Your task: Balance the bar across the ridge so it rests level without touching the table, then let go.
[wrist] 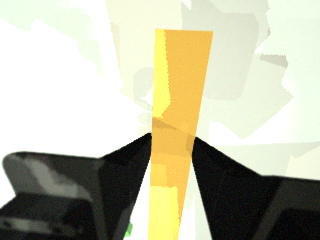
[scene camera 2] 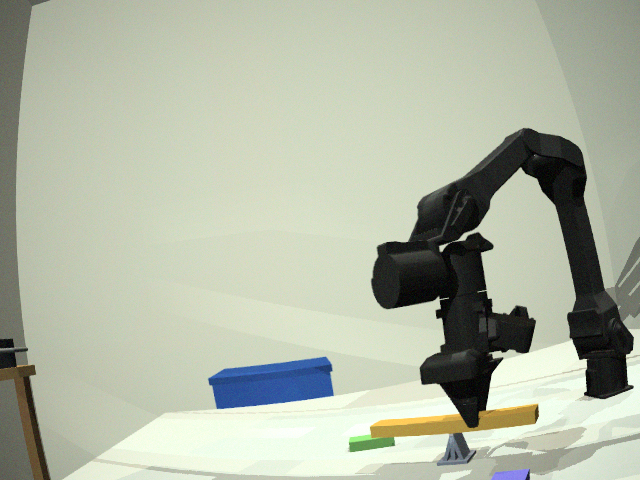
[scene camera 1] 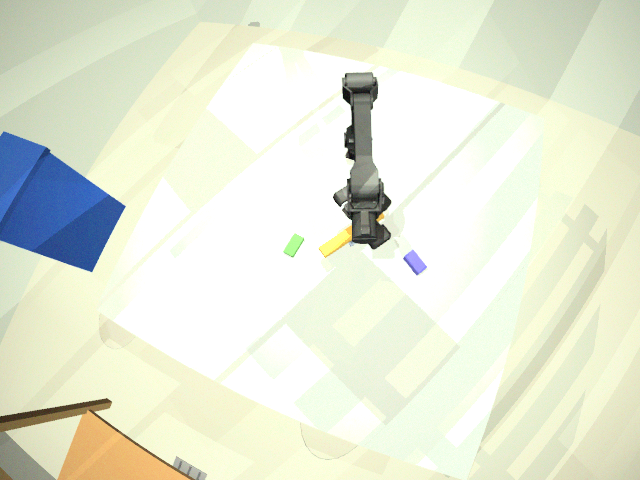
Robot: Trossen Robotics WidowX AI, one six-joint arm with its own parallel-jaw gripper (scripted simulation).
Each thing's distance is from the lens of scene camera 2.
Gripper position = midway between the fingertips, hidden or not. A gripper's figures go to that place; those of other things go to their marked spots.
gripper (scene camera 2: 476, 422): 0.62 m
bar (scene camera 2: 501, 418): 0.60 m
